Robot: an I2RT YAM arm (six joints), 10 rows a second.
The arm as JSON. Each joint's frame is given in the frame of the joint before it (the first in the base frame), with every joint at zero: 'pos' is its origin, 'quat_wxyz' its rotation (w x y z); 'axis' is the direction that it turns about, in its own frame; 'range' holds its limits. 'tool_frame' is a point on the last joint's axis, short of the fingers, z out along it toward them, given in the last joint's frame.
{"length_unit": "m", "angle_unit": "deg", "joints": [
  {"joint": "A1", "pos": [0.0, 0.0, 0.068], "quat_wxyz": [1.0, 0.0, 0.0, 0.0], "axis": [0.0, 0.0, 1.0], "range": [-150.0, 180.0]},
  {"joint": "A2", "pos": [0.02, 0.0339, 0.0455], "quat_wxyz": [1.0, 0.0, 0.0, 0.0], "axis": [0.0, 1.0, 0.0], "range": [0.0, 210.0]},
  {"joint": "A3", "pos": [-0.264, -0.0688, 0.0], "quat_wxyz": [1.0, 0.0, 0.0, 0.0], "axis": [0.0, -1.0, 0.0], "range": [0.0, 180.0]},
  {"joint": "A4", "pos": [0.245, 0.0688, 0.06], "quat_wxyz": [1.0, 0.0, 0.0, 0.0], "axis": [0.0, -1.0, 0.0], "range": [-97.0, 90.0]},
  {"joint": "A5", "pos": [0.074, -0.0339, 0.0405], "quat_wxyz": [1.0, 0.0, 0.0, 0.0], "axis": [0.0, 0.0, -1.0], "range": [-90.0, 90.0]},
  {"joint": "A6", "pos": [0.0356, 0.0, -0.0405], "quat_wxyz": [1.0, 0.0, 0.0, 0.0], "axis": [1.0, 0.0, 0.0], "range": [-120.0, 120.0]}
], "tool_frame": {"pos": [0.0, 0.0, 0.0], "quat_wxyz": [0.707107, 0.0, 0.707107, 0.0]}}
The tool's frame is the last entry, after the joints.
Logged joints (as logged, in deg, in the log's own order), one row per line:
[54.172 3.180 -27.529 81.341 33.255 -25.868]
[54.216 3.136 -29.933 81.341 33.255 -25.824]
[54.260 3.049 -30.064 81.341 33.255 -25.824]
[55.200 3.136 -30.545 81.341 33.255 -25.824]
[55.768 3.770 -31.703 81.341 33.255 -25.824]
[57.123 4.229 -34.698 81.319 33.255 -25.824]
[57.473 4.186 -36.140 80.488 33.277 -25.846]
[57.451 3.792 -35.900 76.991 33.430 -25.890]
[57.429 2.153 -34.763 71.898 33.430 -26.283]
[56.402 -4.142 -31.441 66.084 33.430 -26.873]
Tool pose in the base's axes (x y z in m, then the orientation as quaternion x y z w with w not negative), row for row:
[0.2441 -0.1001 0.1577 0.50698 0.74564 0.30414 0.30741]
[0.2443 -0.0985 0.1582 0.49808 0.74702 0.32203 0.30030]
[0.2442 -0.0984 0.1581 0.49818 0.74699 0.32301 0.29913]
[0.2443 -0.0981 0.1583 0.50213 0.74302 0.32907 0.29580]
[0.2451 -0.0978 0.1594 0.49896 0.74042 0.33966 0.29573]
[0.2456 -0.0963 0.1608 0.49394 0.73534 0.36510 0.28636]
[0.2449 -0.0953 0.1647 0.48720 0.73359 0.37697 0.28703]
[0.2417 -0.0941 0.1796 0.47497 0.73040 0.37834 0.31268]
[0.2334 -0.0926 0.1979 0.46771 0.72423 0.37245 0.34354]
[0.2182 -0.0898 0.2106 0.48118 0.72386 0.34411 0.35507]
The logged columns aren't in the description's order. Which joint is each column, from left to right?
Columns, left to right: A6, A4, A5, A2, A3, A1.
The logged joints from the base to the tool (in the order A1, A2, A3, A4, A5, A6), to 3 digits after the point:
[-25.868 81.341 33.255 3.180 -27.529 54.172]
[-25.824 81.341 33.255 3.136 -29.933 54.216]
[-25.824 81.341 33.255 3.049 -30.064 54.260]
[-25.824 81.341 33.255 3.136 -30.545 55.200]
[-25.824 81.341 33.255 3.770 -31.703 55.768]
[-25.824 81.319 33.255 4.229 -34.698 57.123]
[-25.846 80.488 33.277 4.186 -36.140 57.473]
[-25.890 76.991 33.430 3.792 -35.900 57.451]
[-26.283 71.898 33.430 2.153 -34.763 57.429]
[-26.873 66.084 33.430 -4.142 -31.441 56.402]

